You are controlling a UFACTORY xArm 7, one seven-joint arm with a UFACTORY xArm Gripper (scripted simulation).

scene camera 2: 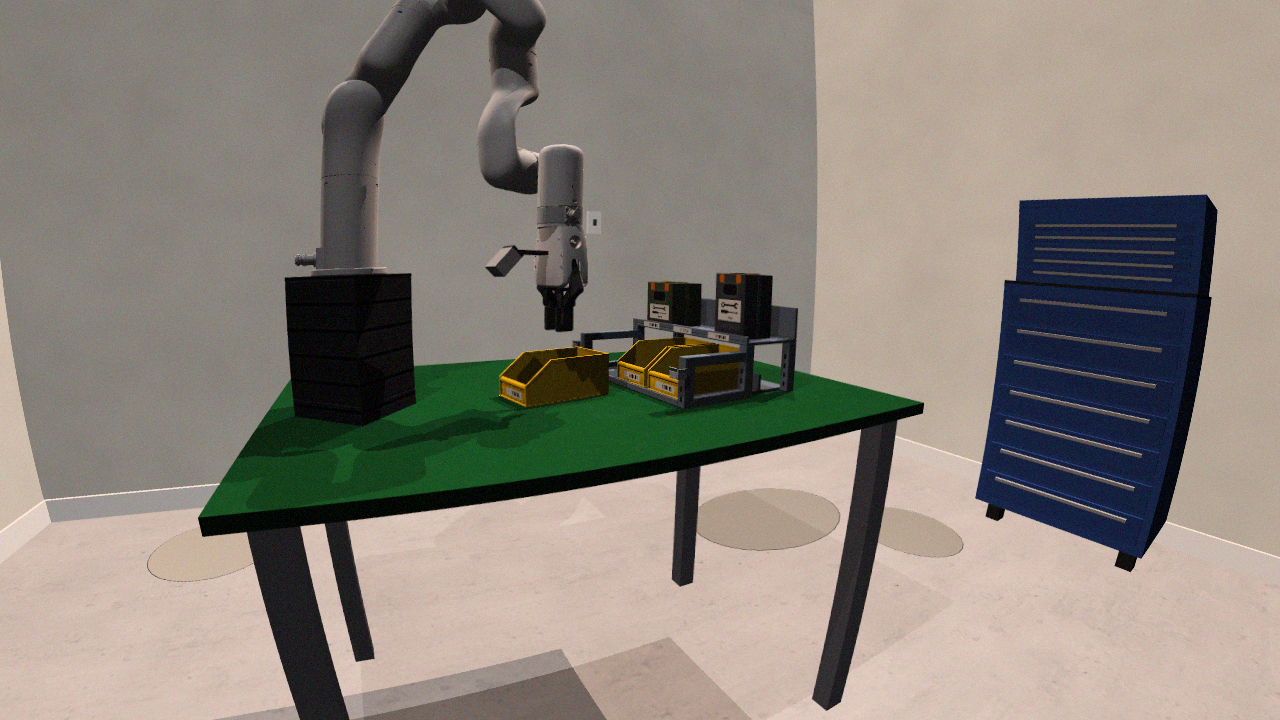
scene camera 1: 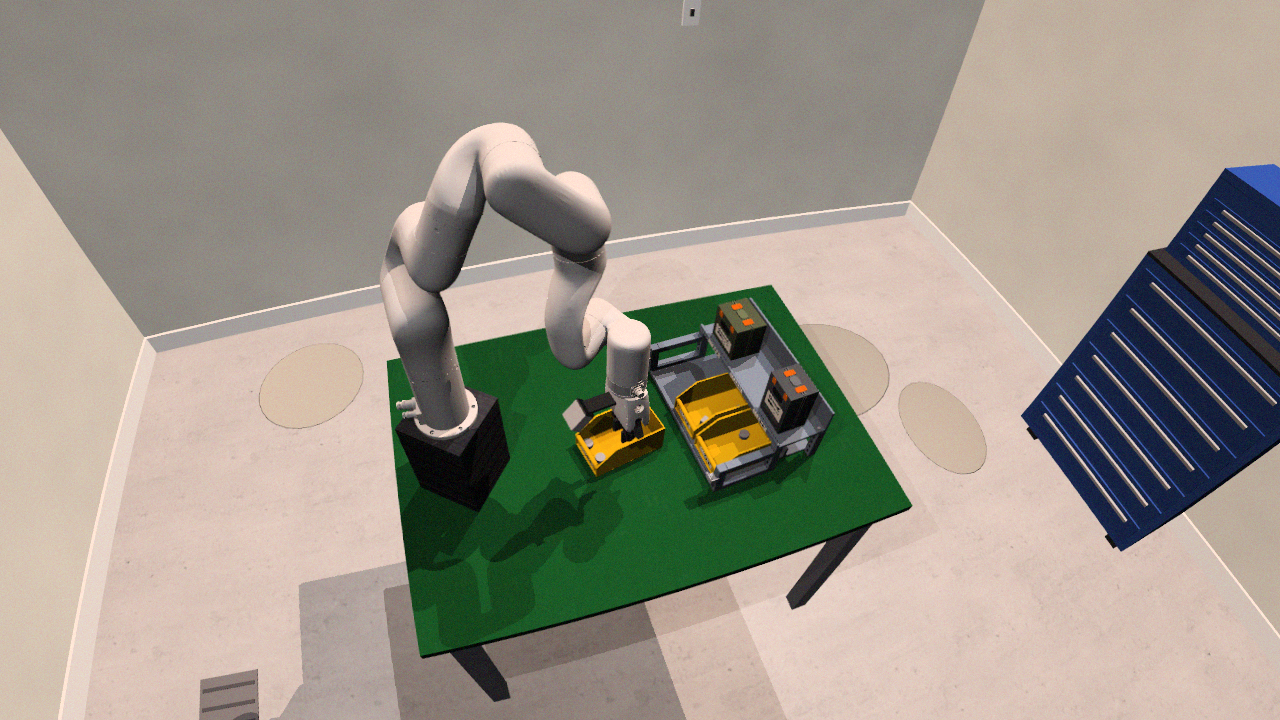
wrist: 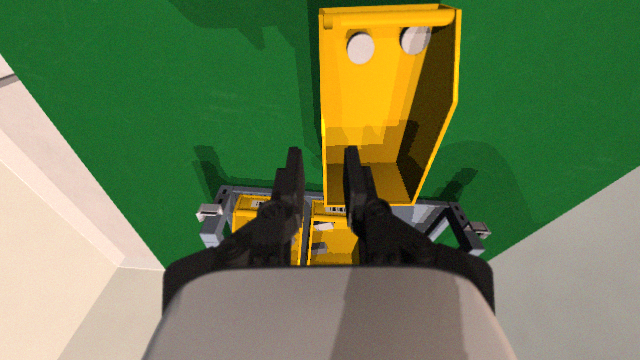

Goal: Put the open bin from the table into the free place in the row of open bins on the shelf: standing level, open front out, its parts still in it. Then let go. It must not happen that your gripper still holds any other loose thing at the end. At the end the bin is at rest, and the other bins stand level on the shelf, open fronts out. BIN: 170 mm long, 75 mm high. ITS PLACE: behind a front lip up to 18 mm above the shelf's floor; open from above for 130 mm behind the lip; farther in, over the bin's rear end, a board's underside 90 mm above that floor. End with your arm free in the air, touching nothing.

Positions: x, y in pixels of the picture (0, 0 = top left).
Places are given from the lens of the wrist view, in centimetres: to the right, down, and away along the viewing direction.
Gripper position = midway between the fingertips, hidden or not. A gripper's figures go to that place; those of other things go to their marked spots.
gripper (wrist: 323, 164): 0, -1, 14
pale round part (wrist: 360, 47): 4, -12, 19
